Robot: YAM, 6 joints.
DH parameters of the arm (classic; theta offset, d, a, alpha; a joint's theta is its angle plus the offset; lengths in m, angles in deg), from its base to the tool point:
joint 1: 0 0.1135 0.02 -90
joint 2: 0 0 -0.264 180
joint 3: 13.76 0 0.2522 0
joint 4: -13.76 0 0.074 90
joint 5: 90 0 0 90
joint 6: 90 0.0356 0 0
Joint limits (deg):
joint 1: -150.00..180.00
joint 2: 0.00..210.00
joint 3: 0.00..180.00
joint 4: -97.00..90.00
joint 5: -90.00..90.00
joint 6: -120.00..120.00
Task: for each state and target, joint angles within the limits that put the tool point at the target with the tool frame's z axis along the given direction. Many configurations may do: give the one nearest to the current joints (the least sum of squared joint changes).
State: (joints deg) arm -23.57 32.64 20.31 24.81 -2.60 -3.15
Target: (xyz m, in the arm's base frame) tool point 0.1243 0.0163 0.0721 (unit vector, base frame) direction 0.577 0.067 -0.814
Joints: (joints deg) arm 7.64 58.67 0.12 4.06 0.59 -3.15
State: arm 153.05 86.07 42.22 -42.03 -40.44 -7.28
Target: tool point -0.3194 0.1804 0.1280 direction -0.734 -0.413 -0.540
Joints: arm 146.37 109.90 58.47 -3.26 -48.60 -7.28
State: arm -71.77 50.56 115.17 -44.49 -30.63 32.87
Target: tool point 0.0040 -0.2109 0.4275 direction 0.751 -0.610 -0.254
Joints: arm -96.85 63.47 78.00 -40.73 -54.90 32.87
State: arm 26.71 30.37 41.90 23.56 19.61 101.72
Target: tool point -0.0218 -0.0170 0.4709 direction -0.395 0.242 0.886
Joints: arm 73.20 19.71 46.35 55.80 -26.63 101.72
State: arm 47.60 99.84 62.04 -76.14 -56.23 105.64
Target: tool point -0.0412 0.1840 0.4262 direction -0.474 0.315 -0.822
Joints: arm 98.01 73.58 98.02 -89.75 -25.19 105.64
